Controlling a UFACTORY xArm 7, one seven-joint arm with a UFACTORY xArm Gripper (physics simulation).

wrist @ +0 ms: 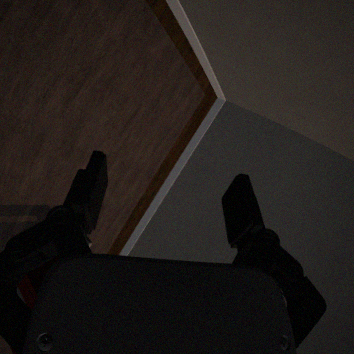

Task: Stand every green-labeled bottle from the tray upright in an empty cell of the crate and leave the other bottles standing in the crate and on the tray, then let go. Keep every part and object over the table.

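Frame: origin at the arm's base, x ahead, y left, z up, level; metres.
Where they show: gripper, fingertip midpoint: (pixel 170 176).
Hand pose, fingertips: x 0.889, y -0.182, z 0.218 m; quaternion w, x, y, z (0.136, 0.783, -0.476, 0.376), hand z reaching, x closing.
After its pixels a point has its place.
My gripper (pixel 170 176) @[x 0.889, y -0.182, z 0.218 m] is open, with its two dark fingers wide apart and no object between them. The green-labeled bottles, the other bottles, the tray and the crate do not show in the wrist view. The view is dark, and the gripper's body covers its lower part.
A brown wood-grained surface (pixel 75 100) @[x 0.872, y -0.267, z -0.078 m], apparently the floor, fills the left. A pale strip (pixel 175 174) edges it and bends at a corner. Plain grey walls (pixel 290 60) stand beyond. A dim dark band (pixel 22 211) and a small red patch (pixel 29 288) @[x 0.494, y -0.217, z 0.017 m] show at the lower left.
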